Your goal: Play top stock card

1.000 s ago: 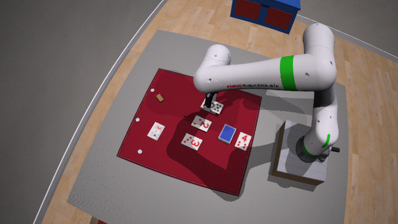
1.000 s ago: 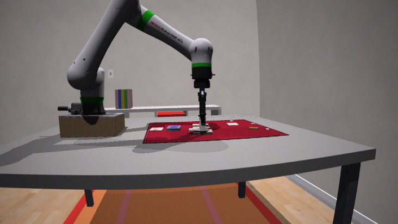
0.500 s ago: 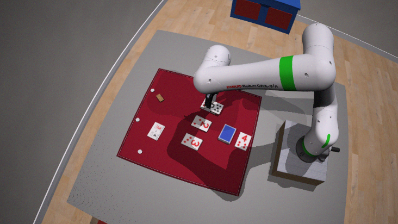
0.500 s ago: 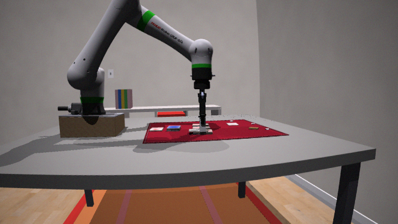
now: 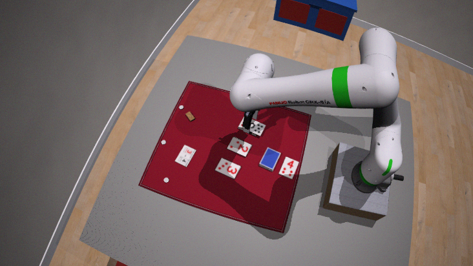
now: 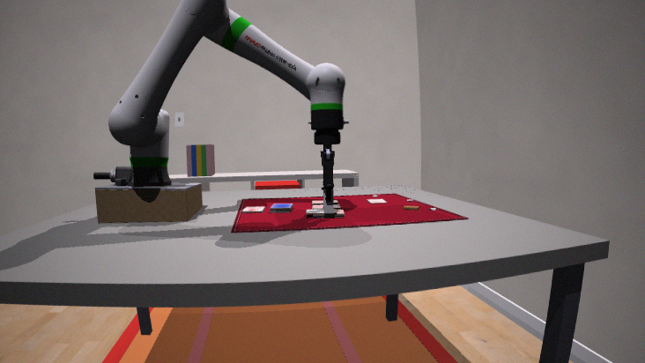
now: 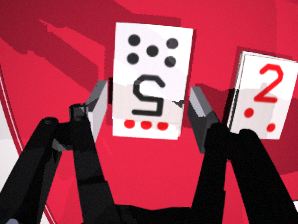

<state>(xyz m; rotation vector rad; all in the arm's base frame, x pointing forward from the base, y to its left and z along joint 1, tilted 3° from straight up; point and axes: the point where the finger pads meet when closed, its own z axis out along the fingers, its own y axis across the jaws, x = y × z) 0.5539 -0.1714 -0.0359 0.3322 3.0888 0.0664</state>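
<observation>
My gripper is now 3 cm above the black 5 card and 2 cm past it. From my hand the other things lie so: red card cloth: 13 cm to the left, 6 cm below, 6 cm ahead; brown block: 28 cm ahead, 4 cm below, 2 cm to the left.
</observation>
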